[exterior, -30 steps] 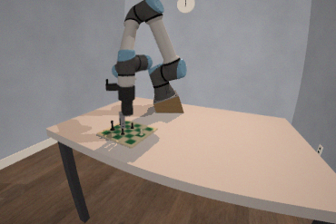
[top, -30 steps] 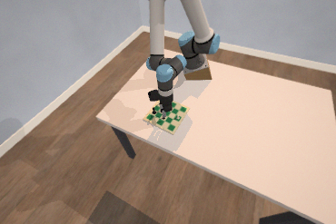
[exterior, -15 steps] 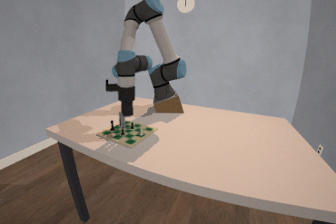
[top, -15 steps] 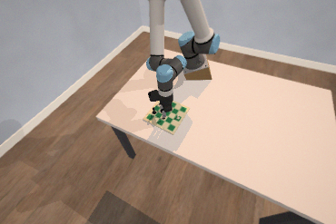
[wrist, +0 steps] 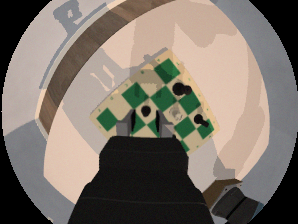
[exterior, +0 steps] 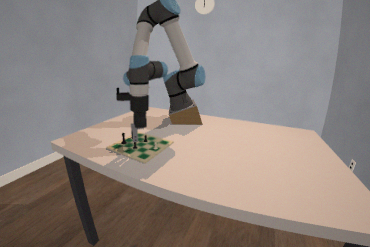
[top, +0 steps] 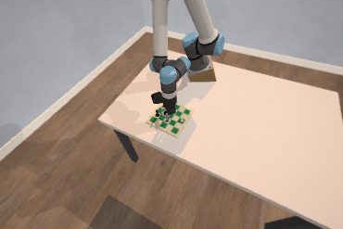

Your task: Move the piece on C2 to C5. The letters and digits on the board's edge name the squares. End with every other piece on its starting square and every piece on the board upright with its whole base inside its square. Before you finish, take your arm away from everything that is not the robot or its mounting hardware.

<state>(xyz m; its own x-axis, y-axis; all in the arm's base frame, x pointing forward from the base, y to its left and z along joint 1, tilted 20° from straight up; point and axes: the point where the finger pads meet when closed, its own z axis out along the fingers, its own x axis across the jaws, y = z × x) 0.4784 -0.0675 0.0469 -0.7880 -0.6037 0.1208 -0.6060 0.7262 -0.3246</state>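
The chessboard is 4 cm behind my hand, 1 cm to the left of it and 6 cm below it. Also, from my hand: white piece (3 cm behind, 8 cm to the left, 4 cm below).
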